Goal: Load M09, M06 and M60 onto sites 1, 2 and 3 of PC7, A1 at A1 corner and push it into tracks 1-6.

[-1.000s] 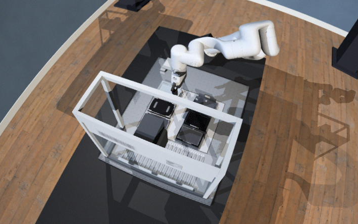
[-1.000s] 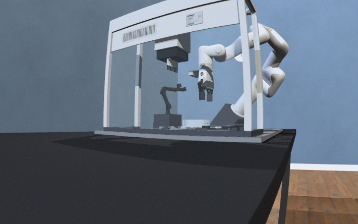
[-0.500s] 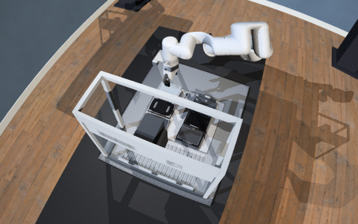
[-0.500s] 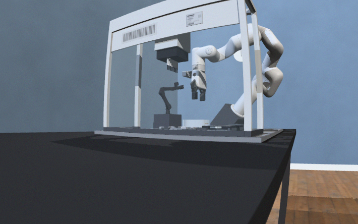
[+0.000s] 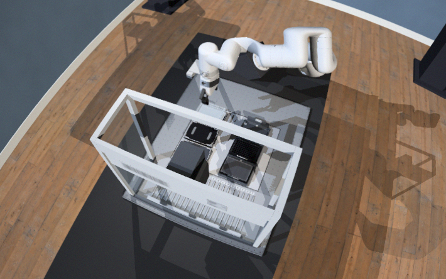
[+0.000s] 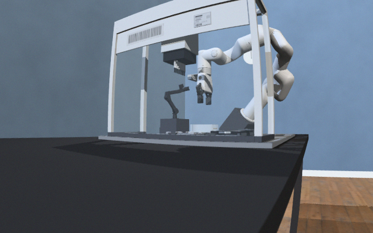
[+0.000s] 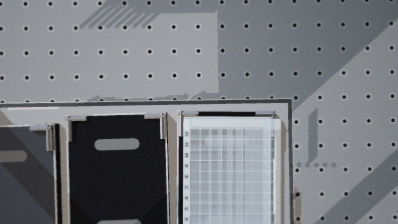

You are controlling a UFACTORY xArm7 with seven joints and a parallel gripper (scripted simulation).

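Now: hand 140 mm above the white deep-well block M09. The rest, counted from my hand: corner post (470 mm ahead, 460 mm to the left, 80 mm above); then dark plate carrier PC7 (90 mm ahead, 230 mm to the left, 160 mm below).
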